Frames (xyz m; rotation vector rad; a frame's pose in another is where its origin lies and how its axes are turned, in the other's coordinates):
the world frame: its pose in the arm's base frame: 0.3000 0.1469 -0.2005 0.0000 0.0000 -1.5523
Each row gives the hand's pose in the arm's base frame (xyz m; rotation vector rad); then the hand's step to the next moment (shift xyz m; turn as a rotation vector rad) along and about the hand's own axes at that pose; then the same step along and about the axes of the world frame.
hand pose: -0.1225 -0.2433 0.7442 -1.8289 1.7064 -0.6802
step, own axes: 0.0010 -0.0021 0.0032 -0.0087 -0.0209 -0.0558
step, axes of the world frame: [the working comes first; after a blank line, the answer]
step, axes of the arm's base frame: 0.0038 -0.0007 -0.0009 -0.0238 0.0070 0.0549

0.0008 0.0038 -0.0009 -0.0075 -0.0237 0.0549
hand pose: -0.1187 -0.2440 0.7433 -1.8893 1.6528 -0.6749
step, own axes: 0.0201 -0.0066 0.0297 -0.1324 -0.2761 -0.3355
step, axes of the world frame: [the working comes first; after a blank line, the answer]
step, axes of the arm's base frame: 0.0274 -0.0172 -0.0168 -0.0442 0.1376 0.4306

0.0177 0.0271 -0.0168 -0.1384 -0.0416 0.4306
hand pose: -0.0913 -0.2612 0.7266 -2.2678 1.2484 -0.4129
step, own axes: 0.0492 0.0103 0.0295 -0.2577 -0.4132 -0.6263
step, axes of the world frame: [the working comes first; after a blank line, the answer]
step, axes of the arm's base frame: 0.0335 -0.0377 -0.0292 -0.1586 0.2204 0.7454

0.0383 0.0327 -0.0292 -0.2233 -0.1545 0.7454
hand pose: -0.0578 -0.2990 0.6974 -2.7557 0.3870 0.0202
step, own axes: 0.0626 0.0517 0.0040 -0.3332 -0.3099 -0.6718
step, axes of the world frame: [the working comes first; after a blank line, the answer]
step, axes of the arm's base frame: 0.0465 -0.0616 -0.0255 -0.2607 0.1317 0.7570

0.0625 0.0453 -0.0255 -0.1365 -0.2582 0.7570
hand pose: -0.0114 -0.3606 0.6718 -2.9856 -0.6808 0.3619
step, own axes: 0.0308 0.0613 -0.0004 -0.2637 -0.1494 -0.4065
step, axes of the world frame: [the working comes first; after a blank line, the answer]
step, axes of the arm's base frame: 0.0528 -0.0419 -0.0128 -0.1960 0.0184 0.4673

0.0428 0.0520 -0.0128 -0.0220 -0.1957 0.4673
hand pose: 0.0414 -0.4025 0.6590 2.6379 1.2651 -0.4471
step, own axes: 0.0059 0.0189 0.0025 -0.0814 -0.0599 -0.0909
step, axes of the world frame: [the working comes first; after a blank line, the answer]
step, axes of the arm's base frame: 0.0178 -0.0082 -0.0037 -0.0779 0.0042 0.1113

0.0085 0.0177 -0.0037 -0.0057 -0.0778 0.1113
